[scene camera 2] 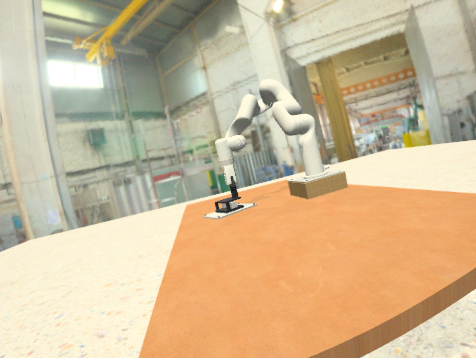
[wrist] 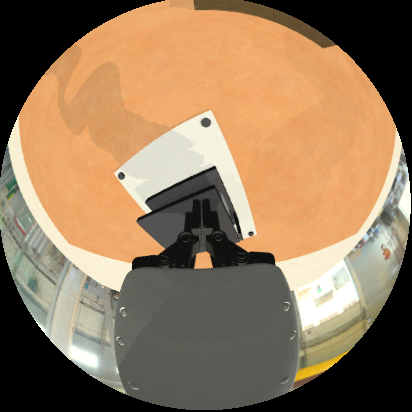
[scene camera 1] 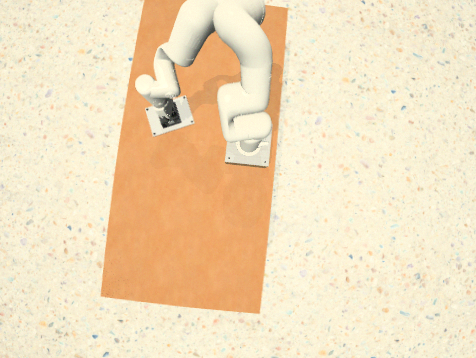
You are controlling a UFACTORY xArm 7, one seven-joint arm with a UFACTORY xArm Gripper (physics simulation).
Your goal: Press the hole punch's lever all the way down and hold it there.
The pictures show: my gripper, a black hole punch and a white plate.
